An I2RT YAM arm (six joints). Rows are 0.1 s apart.
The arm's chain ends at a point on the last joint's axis. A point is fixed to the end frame.
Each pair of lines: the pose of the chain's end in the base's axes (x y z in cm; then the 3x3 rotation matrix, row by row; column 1 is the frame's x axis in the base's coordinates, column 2 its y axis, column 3 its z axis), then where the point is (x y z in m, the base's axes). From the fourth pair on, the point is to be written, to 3 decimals.
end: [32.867 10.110 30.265], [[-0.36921 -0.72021 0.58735], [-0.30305 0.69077 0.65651], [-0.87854 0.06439 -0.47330]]
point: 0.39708 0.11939 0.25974
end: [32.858 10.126 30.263], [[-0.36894 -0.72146 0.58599], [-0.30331 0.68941 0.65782], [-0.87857 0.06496 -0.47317]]
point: 0.39694 0.11970 0.25970
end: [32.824 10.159 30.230], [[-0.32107 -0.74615 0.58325], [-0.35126 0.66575 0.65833], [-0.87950 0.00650 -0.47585]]
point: 0.39771 0.12066 0.26148
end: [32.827 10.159 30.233], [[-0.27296 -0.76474 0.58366], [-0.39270 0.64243 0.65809], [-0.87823 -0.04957 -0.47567]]
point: 0.399 0.121 0.264
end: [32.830 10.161 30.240], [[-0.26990 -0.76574 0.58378], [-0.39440 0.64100 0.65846], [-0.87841 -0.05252 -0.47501]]
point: 0.399 0.121 0.264
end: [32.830 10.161 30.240], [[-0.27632 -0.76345 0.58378], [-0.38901 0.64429 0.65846], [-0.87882 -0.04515 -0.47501]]
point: 0.399 0.121 0.264
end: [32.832 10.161 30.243], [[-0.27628 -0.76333 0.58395], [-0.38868 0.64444 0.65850], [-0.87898 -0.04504 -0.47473]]
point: 0.399 0.121 0.264
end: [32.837 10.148 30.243], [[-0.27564 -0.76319 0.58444], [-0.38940 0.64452 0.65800], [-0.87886 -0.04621 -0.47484]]
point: 0.399 0.121 0.264
